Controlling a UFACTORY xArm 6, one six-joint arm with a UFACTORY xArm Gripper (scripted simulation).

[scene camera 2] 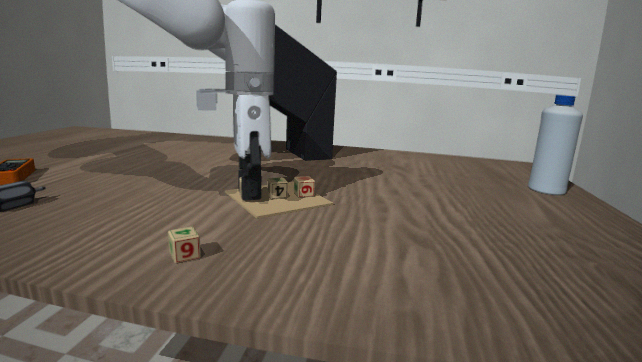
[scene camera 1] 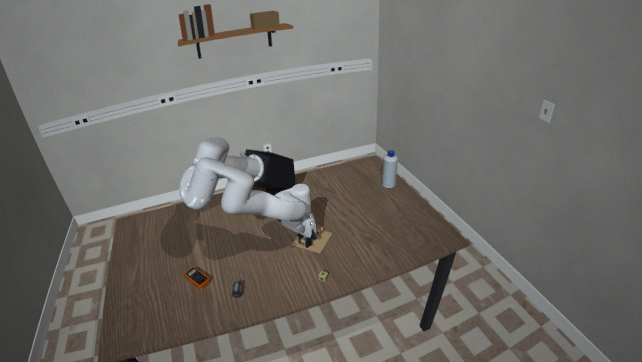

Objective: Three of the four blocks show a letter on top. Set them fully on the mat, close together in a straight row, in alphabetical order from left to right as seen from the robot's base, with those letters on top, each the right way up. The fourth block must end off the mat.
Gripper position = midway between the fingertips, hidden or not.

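There is my gripper [scene camera 2: 249, 195], which I can see from here. I also see a tan mat [scene camera 2: 265, 207], and with it a white bottle [scene camera 2: 560, 124].
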